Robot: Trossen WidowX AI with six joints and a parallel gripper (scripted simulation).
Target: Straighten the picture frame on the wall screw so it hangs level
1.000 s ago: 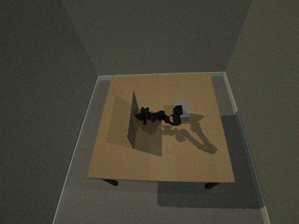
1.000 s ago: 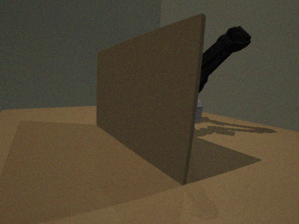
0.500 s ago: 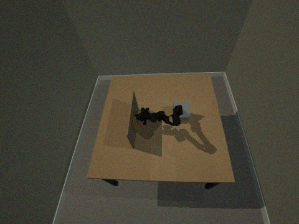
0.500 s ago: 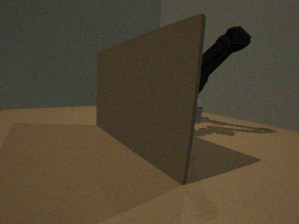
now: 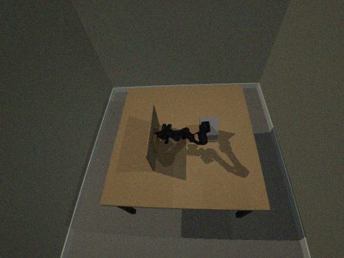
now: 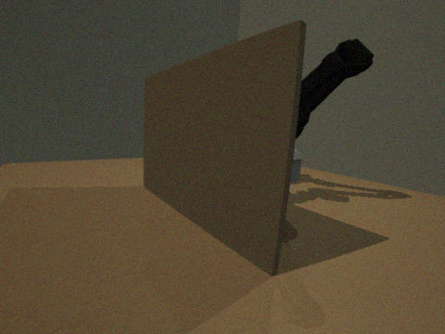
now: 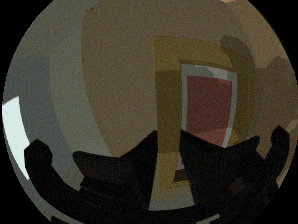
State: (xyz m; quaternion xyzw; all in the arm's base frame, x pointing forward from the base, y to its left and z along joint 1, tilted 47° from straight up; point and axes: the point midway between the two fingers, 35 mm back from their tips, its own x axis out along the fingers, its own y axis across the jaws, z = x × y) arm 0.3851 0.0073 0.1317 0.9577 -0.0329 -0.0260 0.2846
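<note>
My gripper tip is now 5 cm above the picture frame, 1 cm to the right of it and 1 cm short of it. From my gripper tip the other things lie so: brown wall panel: 7 cm below, 2 cm ahead, 1 cm to the right.
</note>
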